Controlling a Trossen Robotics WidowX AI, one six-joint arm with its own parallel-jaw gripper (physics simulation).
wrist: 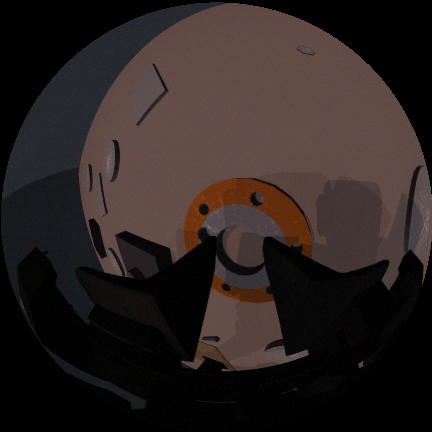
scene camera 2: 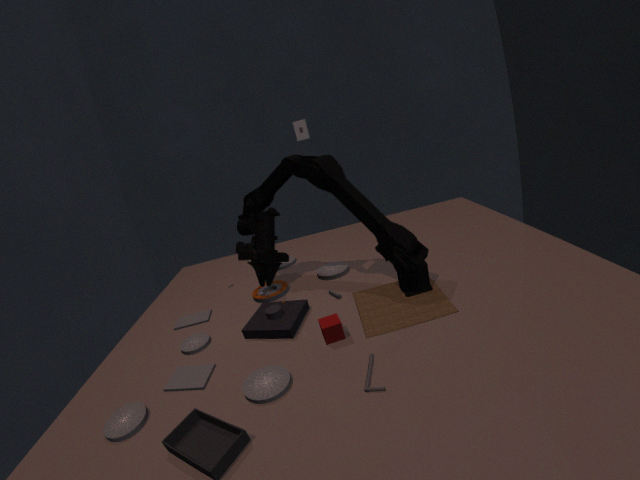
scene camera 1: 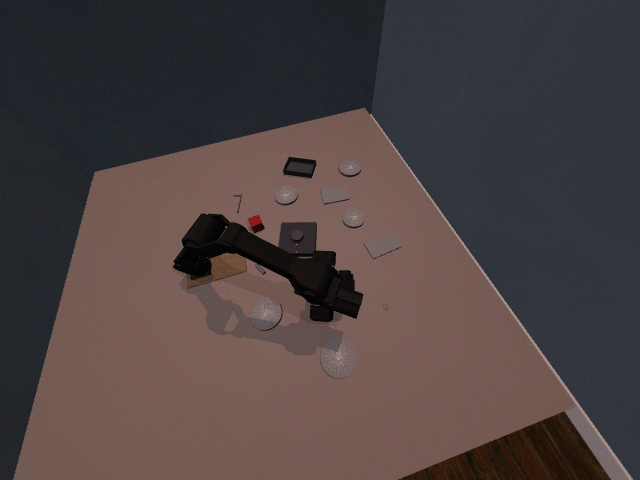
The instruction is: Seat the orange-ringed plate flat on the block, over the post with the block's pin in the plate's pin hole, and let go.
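Seen in the pictures: gripper, fingertip midpoint: [wrist: 239,242] [scene camera 2: 265,286]; arm's base at its link origin: [wrist: 215,362] [scene camera 2: 415,287] [scene camera 1: 201,268].
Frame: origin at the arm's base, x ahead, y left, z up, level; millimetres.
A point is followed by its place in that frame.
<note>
The orange-ringed plate [scene camera 2: 284,285] {x 332, y -173, z 9 mm} [wrist: 232,191] {x 419, y -174, z 10 mm}, with a grey centre, a round middle hole and small holes in its ring, appears to lie flat on the table, apart from the block. In scene camera 1 it is hidden by the arm. The dark square block [scene camera 1: 287,228] {x 312, y 54, z 22 mm} [scene camera 2: 258,328] {x 372, y 54, z 21 mm} [wrist: 145,249] {x 385, y -48, z 18 mm} stands beside it with its round post [scene camera 1: 297,235] {x 338, y 5, z 37 mm} [scene camera 2: 273,310] {x 336, y 15, z 37 mm} bare. Small orange marks show near the post. My gripper [scene camera 2: 265,283] {x 386, y -173, z 19 mm} [wrist: 239,242] {x 386, y -173, z 19 mm} points down over the plate, partly open, nothing held, fingertips around the middle hole's sides. Whether they touch the plate is unclear.
A red cube [scene camera 1: 255,223] {x 209, y 98, z 37 mm} [scene camera 2: 331,329] {x 207, y 130, z 30 mm} and a hex key [scene camera 1: 239,204] {x 155, y 234, z 2 mm} [scene camera 2: 369,372] {x 155, y 246, z 3 mm} lie near the block. Pale domed discs [scene camera 1: 265,314] [scene camera 2: 267,383], thin slabs [scene camera 1: 382,245] {x 603, y -99, z 3 mm} [scene camera 2: 193,319] {x 600, y -90, z 3 mm} and a black tray [scene camera 2: 185,460] {x 450, y 379, z 7 mm} lie about. The arm's base stands by a wooden board [scene camera 1: 232,264] {x 104, y -15, z 0 mm} [scene camera 2: 382,312] {x 97, y 67, z -1 mm}.
</note>
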